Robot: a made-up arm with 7 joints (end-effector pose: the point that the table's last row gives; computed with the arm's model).
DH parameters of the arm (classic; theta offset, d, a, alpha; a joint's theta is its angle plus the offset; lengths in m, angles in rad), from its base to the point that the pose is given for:
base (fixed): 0 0 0 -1.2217
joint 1: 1.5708 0 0 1.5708
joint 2: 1.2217 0 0 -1.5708
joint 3: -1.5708 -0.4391 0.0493 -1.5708
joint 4: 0 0 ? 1.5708
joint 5: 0 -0.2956 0 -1.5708
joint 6: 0 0 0 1.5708
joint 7: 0 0 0 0
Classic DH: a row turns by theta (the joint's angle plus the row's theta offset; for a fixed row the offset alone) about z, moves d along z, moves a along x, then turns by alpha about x.
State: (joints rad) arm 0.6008 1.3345 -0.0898 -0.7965 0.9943 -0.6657 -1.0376
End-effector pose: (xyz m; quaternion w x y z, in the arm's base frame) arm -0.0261 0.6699 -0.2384 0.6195 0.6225 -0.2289 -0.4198
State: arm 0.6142 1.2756 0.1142 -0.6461 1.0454 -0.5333 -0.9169
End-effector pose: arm -0.0694 0.6870 -0.2192 0.6766 0.6641 -0.2022 -0.2454
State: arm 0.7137 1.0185 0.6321 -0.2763 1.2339 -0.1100 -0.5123
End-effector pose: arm -0.2953 0.6260 -0.2602 0.6943 0.5918 -0.1526 0.3801
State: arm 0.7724 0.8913 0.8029 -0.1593 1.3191 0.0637 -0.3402
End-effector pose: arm -0.3943 0.5516 -0.2943 0.5941 0.5078 -0.1293 0.6103
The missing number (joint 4, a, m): -0.0358
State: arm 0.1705 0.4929 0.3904 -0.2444 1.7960 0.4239 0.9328
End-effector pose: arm -0.0441 0.3775 -0.6345 0.0722 -0.1350 -0.1150 0.9815
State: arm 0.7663 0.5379 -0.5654 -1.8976 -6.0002 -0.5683 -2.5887
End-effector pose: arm -0.0740 0.0664 -0.4992 0.1356 0.5881 -0.3650 -0.7089
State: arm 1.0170 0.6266 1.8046 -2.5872 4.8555 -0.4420 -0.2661
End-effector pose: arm -0.1443 0.2687 0.0710 0.0975 -0.7531 -0.2808 0.5870
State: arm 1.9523 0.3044 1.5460 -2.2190 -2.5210 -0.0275 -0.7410
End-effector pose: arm -0.2836 0.2394 0.1995 0.3661 0.0320 -0.7280 0.5787
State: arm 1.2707 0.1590 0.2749 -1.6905 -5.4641 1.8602 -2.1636
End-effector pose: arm -0.3304 0.1635 -0.4214 0.7092 -0.5333 0.0144 -0.4609
